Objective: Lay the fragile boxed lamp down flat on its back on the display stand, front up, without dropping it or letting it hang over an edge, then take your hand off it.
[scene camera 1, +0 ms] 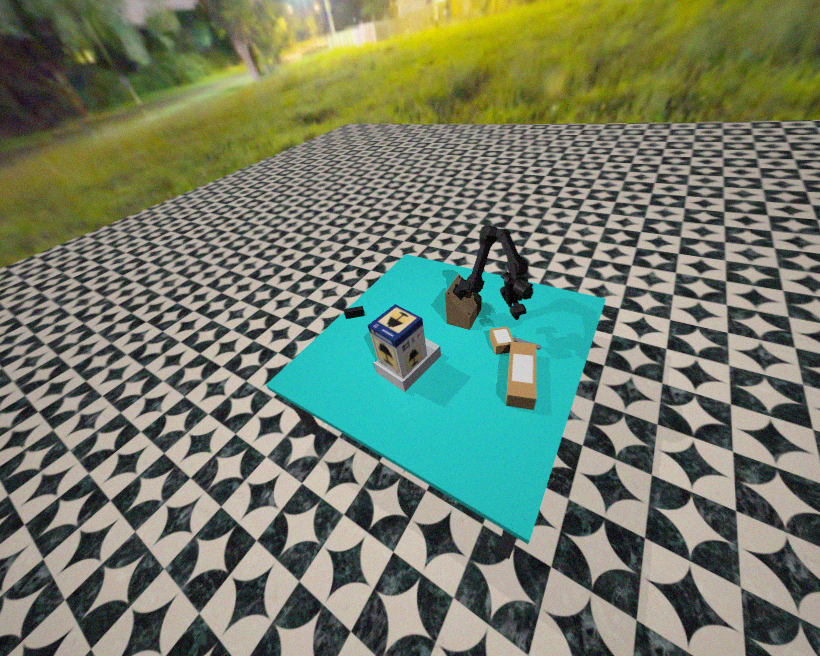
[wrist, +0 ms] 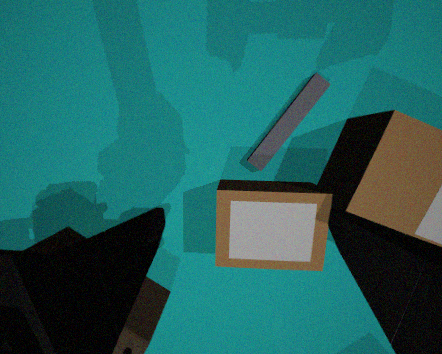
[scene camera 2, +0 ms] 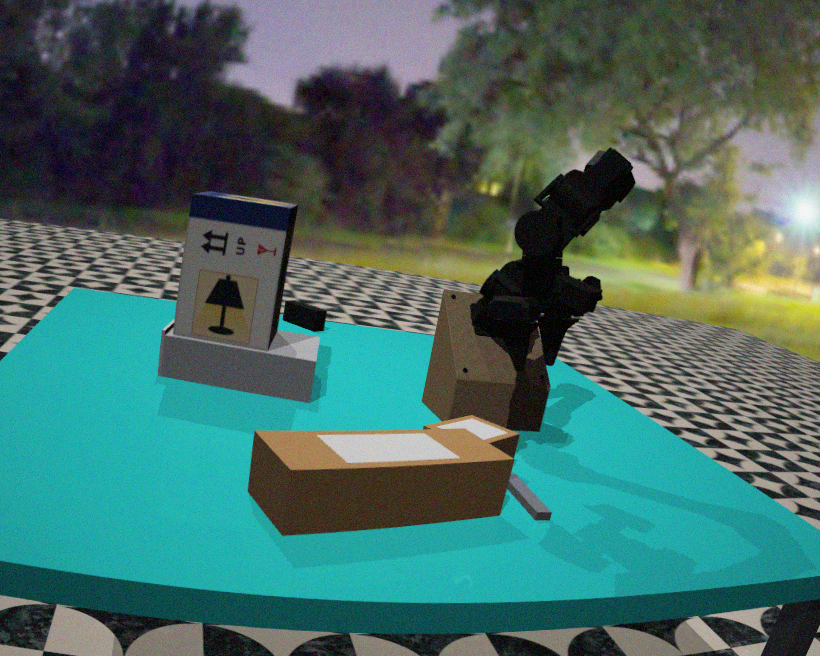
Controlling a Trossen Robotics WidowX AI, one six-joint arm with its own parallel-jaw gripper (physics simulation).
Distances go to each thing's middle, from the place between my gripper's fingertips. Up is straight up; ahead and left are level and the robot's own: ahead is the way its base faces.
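I'm at the thin grey bar (scene camera 2: 533, 505), with my gripper 16 cm above it, 8 cm to the right of it and 2 cm short of it. There's a black block (scene camera 2: 295, 312) that's 14 cm below my hand, 88 cm to the right of it and 14 cm ahead of it. And you'd find a grey display stand (scene camera 2: 286, 370) 13 cm below my hand, 40 cm to the right of it and 35 cm ahead of it.
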